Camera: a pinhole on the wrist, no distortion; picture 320 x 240 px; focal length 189.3 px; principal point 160.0 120.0 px. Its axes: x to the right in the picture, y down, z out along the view. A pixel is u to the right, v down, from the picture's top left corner.
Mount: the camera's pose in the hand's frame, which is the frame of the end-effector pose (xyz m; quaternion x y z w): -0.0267 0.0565 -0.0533 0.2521 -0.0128 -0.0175 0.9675
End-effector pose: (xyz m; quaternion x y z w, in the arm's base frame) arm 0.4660 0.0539 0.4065 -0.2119 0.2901 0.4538 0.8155
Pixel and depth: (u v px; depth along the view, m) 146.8 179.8 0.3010
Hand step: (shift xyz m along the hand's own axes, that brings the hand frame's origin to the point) -0.0552 -0.0064 0.2554
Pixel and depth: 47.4 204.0 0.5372
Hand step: -0.3574 0.0155 0.5267
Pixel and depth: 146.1 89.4 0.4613
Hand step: -0.0781 -0.2320 0.3123
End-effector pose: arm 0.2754 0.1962 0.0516 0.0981 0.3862 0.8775 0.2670
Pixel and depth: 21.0 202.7 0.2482
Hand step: -0.2141 0.0375 0.2133
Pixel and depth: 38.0 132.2 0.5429
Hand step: -0.3935 -0.1634 0.4319
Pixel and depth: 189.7 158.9 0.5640
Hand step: 0.0459 -0.1208 0.4968
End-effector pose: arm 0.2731 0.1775 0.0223 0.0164 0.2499 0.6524 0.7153
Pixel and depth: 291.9 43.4 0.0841
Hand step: 0.0281 -0.0165 0.0044
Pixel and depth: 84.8 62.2 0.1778
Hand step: -0.1047 -0.0747 0.0742
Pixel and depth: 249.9 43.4 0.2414
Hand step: 0.0770 -0.1510 0.1115
